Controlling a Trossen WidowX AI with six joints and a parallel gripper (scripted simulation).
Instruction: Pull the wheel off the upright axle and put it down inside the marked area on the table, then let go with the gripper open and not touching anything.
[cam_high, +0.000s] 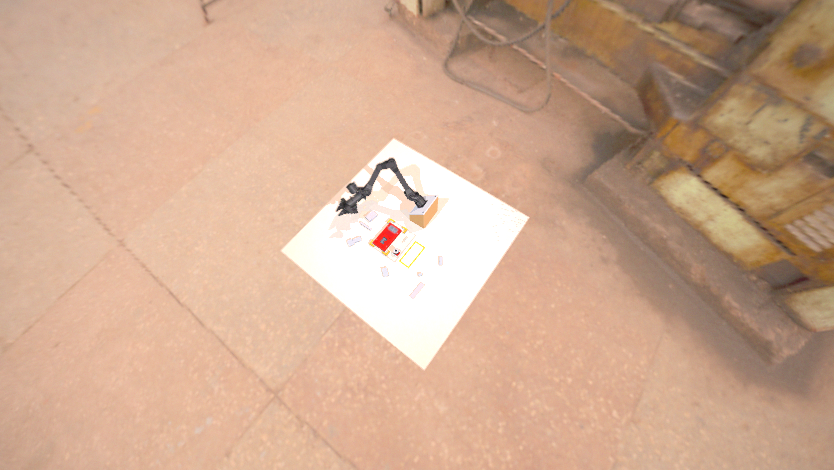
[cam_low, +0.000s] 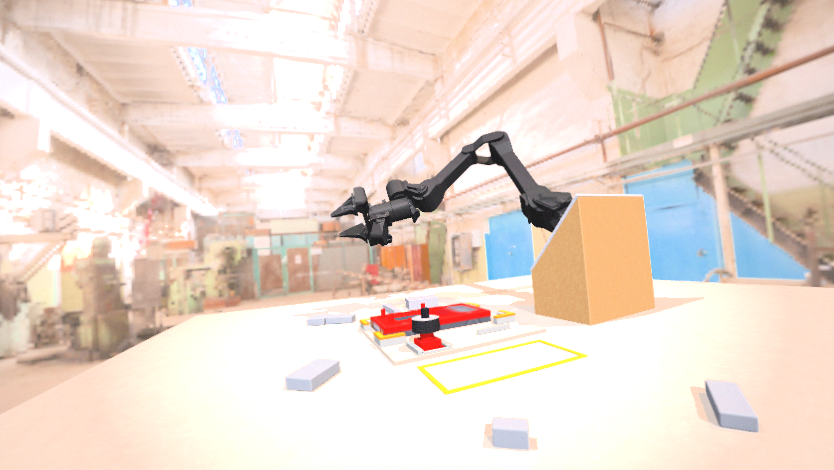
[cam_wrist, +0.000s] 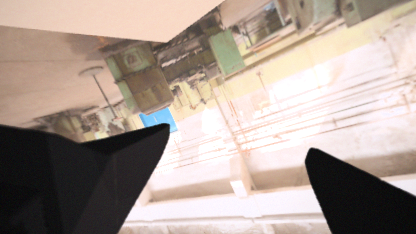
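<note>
The wheel is 43 cm to the left of my gripper tip, 19 cm below it and 4 cm behind it. The rest, counted from my gripper tip: upright axle (43 cm to the left, 19 cm below, 4 cm behind).
</note>
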